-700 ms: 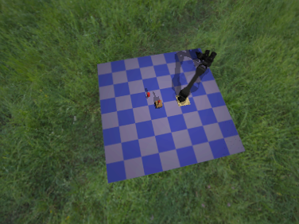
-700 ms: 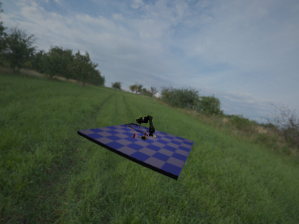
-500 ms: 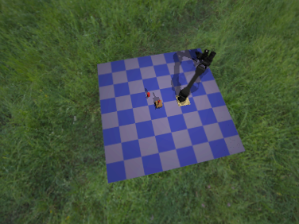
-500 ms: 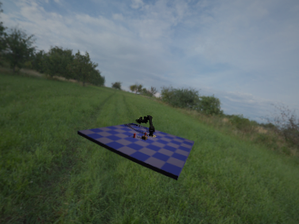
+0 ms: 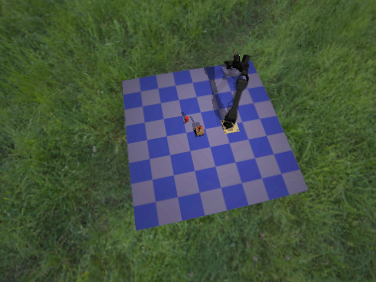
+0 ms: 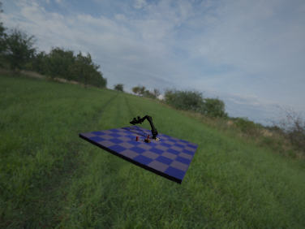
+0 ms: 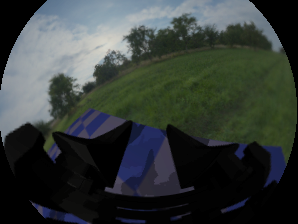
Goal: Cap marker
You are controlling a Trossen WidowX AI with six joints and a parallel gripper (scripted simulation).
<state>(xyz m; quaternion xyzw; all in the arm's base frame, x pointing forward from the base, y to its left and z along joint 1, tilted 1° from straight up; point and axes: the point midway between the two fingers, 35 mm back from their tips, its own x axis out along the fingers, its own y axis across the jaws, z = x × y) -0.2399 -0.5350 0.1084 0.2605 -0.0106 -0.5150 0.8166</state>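
My gripper tip is now 540 mm short of the red cap, 410 mm to the right of it and 70 mm above it.
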